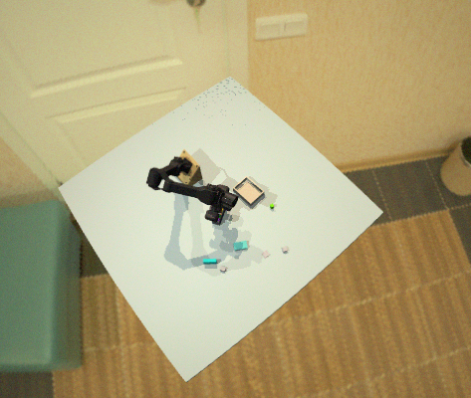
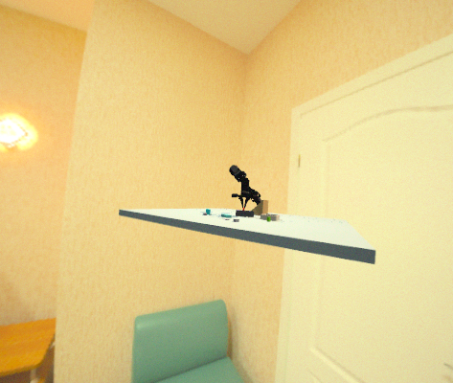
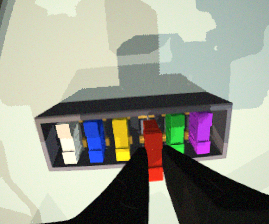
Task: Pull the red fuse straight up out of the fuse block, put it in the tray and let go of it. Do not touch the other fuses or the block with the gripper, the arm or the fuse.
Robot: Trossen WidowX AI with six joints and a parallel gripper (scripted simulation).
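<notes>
Right now my gripper tip is 3 cm above the green fuse, 2 cm to the left of it and 1 cm short of it. From my gripper tip the other things lie so: red fuse (1 cm below); then tray (20 cm to the left, 5 cm below, 2 cm ahead).
</notes>
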